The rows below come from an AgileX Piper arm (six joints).
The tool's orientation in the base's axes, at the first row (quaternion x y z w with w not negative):
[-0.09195 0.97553 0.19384 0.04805]
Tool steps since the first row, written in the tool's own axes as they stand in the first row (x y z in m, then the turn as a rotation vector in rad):
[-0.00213 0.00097 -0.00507 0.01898 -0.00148 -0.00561]
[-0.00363 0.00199 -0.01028 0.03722 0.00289 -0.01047]
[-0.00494 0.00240 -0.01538 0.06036 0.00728 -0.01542]
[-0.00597 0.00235 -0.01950 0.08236 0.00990 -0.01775]
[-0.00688 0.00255 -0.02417 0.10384 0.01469 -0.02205]
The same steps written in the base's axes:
[0.00160 -0.00074 0.00530 -0.01860 -0.00657 0.00216]
[0.00256 -0.00159 0.01066 -0.03760 -0.00741 0.00589]
[0.00346 -0.00298 0.01568 -0.06140 -0.00906 0.00907]
[0.00424 -0.00445 0.01959 -0.08358 -0.01112 0.00933]
[0.00482 -0.00593 0.02407 -0.10579 -0.01189 0.01228]

